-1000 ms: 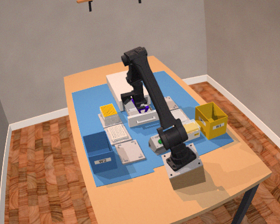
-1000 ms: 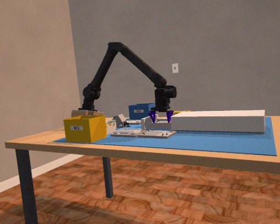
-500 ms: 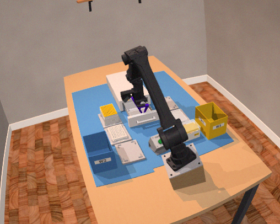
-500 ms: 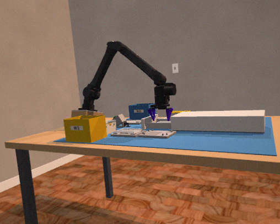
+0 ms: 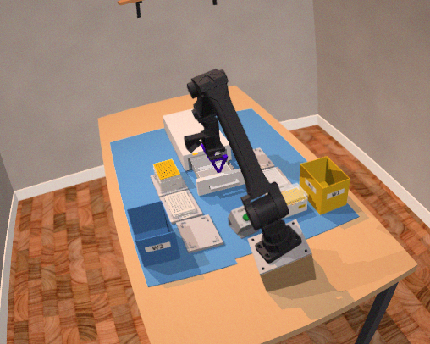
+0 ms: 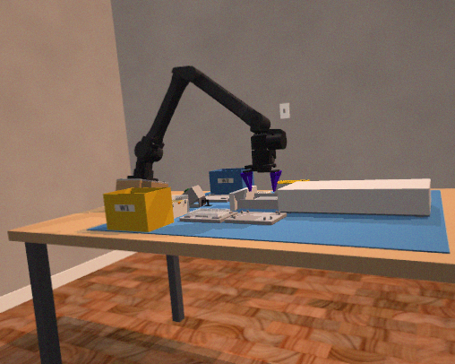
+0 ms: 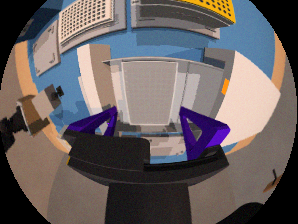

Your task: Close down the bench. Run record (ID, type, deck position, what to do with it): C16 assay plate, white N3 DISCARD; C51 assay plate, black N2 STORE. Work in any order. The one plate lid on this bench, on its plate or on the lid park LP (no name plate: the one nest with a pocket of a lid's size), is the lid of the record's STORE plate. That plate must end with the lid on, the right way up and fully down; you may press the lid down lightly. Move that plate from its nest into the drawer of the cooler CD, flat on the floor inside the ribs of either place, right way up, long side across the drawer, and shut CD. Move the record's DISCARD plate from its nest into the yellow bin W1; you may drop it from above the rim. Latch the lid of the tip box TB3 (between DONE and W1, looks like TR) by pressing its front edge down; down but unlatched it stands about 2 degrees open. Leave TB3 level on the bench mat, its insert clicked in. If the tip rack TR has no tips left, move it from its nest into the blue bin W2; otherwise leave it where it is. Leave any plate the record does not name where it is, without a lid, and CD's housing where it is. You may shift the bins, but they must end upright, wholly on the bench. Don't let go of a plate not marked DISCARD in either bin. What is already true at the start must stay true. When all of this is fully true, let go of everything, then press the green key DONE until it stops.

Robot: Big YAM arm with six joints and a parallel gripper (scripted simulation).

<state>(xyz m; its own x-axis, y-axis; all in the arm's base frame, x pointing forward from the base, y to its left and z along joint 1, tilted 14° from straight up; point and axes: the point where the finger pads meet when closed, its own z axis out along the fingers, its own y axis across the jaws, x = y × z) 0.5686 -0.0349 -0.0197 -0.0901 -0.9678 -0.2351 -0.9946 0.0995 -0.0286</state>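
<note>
Now: hand 4 cm above the plate lid. From my hand the other things lie so: cooler CD 17 cm ahead, 4 cm below, 2 cm to the right; cooler drawer 4 cm below, 3 cm ahead; black plate 5 cm below.
</note>
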